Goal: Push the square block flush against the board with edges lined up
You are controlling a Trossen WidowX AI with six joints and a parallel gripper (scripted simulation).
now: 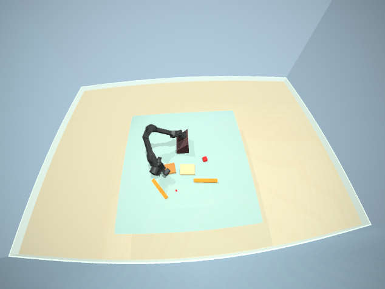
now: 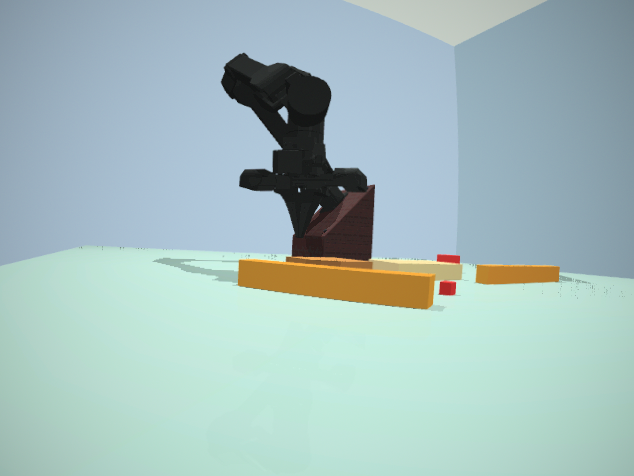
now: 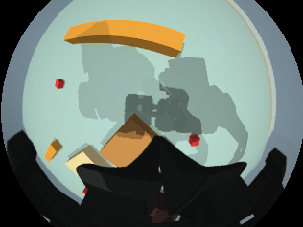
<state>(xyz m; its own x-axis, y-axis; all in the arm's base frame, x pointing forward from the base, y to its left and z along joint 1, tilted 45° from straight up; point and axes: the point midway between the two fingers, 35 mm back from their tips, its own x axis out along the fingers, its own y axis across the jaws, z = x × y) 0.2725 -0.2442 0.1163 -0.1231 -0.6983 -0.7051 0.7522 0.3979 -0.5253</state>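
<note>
Right now my gripper tip is 20 mm past the orange square block, 70 mm to the right of it and 50 mm above it. Round my gripper tip: red cube 50 mm behind, 430 mm to the left, 40 mm below; then cream square block 20 mm ahead, 230 mm to the left, 50 mm below.
</note>
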